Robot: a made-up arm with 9 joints. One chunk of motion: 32 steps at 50 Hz.
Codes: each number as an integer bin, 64 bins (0 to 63) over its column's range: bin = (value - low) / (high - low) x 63, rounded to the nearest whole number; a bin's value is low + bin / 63 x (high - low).
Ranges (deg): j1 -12..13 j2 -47..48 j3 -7..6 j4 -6..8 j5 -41..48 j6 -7..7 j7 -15..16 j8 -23..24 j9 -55..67
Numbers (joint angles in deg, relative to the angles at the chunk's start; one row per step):
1: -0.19 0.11 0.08 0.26 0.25 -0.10 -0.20 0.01 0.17
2: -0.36 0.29 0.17 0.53 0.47 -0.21 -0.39 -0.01 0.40
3: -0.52 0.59 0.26 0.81 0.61 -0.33 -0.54 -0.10 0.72
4: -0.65 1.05 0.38 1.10 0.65 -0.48 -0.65 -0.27 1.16
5: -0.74 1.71 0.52 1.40 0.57 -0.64 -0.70 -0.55 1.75
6: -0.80 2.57 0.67 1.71 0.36 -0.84 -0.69 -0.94 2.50
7: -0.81 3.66 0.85 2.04 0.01 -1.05 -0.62 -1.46 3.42
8: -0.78 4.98 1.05 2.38 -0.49 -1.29 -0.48 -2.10 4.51
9: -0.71 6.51 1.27 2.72 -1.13 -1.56 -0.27 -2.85 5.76
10: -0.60 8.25 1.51 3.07 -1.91 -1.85 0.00 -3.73 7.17
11: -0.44 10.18 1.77 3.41 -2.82 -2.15 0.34 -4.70 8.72
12: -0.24 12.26 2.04 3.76 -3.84 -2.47 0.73 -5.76 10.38
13: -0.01 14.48 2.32 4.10 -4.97 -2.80 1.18 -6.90 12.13
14: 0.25 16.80 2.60 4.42 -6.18 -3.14 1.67 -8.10 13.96
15: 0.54 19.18 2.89 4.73 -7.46 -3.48 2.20 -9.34 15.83
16: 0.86 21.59 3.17 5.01 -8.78 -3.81 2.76 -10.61 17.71
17: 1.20 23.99 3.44 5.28 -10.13 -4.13 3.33 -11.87 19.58
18: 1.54 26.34 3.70 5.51 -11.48 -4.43 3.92 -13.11 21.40
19: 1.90 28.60 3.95 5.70 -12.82 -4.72 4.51 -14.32 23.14
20: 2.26 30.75 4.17 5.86 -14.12 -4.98 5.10 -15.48 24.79
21: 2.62 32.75 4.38 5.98 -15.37 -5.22 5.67 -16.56 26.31
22: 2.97 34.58 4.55 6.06 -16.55 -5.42 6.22 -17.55 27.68
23: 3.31 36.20 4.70 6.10 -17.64 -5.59 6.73 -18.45 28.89
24: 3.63 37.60 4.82 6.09 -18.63 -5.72 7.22 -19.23 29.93
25: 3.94 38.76 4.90 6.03 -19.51 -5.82 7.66 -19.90 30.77
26: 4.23 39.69 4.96 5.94 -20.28 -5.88 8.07 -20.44 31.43
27: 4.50 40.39 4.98 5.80 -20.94 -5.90 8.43 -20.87 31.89
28: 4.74 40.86 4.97 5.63 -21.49 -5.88 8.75 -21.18 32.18
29: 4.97 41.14 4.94 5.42 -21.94 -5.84 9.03 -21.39 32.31
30: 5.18 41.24 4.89 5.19 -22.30 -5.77 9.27 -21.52 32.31
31: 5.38 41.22 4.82 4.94 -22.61 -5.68 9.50 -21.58 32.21
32: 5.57 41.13 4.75 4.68 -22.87 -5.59 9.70 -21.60 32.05
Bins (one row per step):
1: 30 31 34 28 29 31 30 31 28
2: 29 31 35 29 29 31 30 31 29
3: 29 32 35 31 29 30 29 31 29
4: 29 32 36 32 29 29 29 30 29
5: 28 32 36 33 29 29 29 30 29
6: 28 33 37 35 29 28 29 30 30
7: 28 34 38 36 29 27 29 29 30
8: 28 34 39 38 29 26 30 28 31
9: 28 35 40 39 28 24 30 27 31
10: 29 37 41 41 28 23 30 26 32
11: 29 38 43 42 27 22 31 25 33
12: 30 39 44 44 26 20 32 23 34
13: 30 41 45 45 26 19 33 22 35
14: 31 42 47 47 25 17 34 20 36
15: 32 44 48 48 24 16 35 18 37
16: 32 45 49 50 23 14 36 17 38
17: 33 47 51 51 22 13 37 15 39
18: 34 49 52 52 21 12 38 13 39
19: 35 50 53 53 20 10 40 12 40
20: 36 52 54 53 19 9 41 10 41
21: 37 53 55 54 18 8 42 9 42
22: 38 54 56 54 17 7 43 7 43
23: 39 55 57 54 17 6 44 6 43
24: 39 56 57 54 16 6 45 5 44
25: 40 57 58 54 15 5 46 4 44
26: 41 57 58 54 15 5 47 3 45
27: 42 58 58 53 14 5 48 3 45
28: 42 58 58 52 14 5 48 2 45
29: 43 58 58 51 13 5 49 2 45
30: 43 59 58 50 13 6 49 2 45
31: 44 59 57 49 13 6 50 2 45
32: 44 58 57 48 13 6 50 2 45

